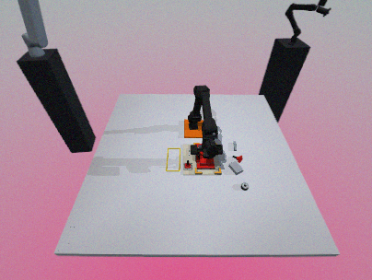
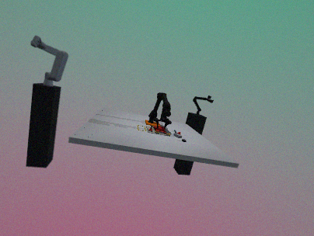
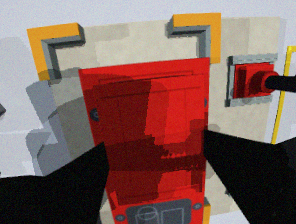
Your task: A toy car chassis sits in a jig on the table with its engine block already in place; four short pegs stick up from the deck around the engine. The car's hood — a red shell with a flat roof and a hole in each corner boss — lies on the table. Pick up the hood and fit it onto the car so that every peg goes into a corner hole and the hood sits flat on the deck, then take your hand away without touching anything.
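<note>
The red hood is right at my gripper tip.
</note>
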